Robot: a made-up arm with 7 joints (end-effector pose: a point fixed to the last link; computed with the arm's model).
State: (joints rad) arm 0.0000 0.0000 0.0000 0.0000 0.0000 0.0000 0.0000
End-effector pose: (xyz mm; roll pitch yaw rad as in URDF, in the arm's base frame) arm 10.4 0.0 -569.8 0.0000 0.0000 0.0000
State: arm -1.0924 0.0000 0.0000 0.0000 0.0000 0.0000 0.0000
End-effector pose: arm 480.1 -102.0 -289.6 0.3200 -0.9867 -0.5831
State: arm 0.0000 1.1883 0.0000 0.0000 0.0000 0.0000 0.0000
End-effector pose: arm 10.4 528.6 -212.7 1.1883 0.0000 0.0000
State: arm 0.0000 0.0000 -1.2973 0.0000 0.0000 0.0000 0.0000
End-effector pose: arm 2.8 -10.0 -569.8 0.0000 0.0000 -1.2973
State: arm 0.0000 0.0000 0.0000 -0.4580 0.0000 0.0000 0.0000
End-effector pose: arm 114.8 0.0 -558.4 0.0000 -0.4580 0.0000
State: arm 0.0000 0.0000 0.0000 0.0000 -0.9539 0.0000 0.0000
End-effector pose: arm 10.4 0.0 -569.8 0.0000 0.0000 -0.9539
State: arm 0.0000 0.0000 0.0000 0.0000 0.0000 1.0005 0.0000
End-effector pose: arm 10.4 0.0 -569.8 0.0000 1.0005 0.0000
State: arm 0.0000 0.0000 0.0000 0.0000 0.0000 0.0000 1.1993
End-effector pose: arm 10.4 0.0 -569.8 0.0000 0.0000 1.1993
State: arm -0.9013 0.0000 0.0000 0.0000 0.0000 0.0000 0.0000
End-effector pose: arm 426.3 -72.3 -371.2 0.1814 -0.8284 -0.4080
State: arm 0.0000 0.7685 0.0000 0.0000 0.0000 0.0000 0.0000
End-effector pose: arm 10.4 396.0 -409.7 0.7685 0.0000 0.0000
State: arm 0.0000 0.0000 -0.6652 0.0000 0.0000 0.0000 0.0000
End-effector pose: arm 8.2 -6.4 -569.8 0.0000 0.0000 -0.6652
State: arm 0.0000 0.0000 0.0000 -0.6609 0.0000 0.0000 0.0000
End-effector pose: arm 157.2 0.0 -538.5 0.0000 -0.6609 0.0000
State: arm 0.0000 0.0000 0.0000 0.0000 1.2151 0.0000 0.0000
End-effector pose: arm 10.4 0.0 -569.8 0.0000 0.0000 1.2151
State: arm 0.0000 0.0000 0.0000 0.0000 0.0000 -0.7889 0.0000
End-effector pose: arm 10.4 0.0 -569.8 0.0000 -0.7889 0.0000
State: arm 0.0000 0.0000 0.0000 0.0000 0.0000 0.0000 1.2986
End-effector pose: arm 10.4 0.0 -569.8 0.0000 0.0000 1.2986
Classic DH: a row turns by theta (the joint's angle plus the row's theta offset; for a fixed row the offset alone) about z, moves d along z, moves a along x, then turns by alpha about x. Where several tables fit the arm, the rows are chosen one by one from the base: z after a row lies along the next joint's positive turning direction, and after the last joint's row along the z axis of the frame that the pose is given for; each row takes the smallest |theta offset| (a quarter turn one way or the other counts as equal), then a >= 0, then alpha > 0; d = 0 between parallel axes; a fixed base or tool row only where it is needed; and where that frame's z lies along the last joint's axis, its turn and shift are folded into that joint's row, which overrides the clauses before.
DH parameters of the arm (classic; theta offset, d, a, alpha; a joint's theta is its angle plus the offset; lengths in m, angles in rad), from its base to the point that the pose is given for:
base (fixed): 0 0 0 -1.2217
joint 1: 1.5708 0 0 1.5708
joint 2: 1.2217 0 0 -1.5708
joint 3: -1.5708 -0.3402 0.0382 -1.5708
joint 4: 0 0 -0.0278 1.5708
joint 5: 0 -0.2296 0 -1.5708
joint 6: 0 0 0 1.5708
joint 7: 0 0 0 0

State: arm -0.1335 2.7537 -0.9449 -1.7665 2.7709 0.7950 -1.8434
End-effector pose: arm 143.8 316.9 235.4 0.3453 0.1075 -1.0670
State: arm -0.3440 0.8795 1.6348 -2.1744 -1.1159 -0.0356 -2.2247
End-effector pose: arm 11.7 334.2 37.8 2.8184 0.1272 1.6560
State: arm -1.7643 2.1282 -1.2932 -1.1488 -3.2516 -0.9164 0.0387
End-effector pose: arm 112.4 436.6 252.6 -2.1095 0.3958 2.9530
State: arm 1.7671 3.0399 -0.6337 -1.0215 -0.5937 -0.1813 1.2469
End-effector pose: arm 337.0 392.6 -120.4 -0.9936 0.7744 -2.6508
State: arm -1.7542 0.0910 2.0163 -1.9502 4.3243 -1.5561 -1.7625
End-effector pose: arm 347.0 164.5 6.3 3.1053 0.3497 0.2423
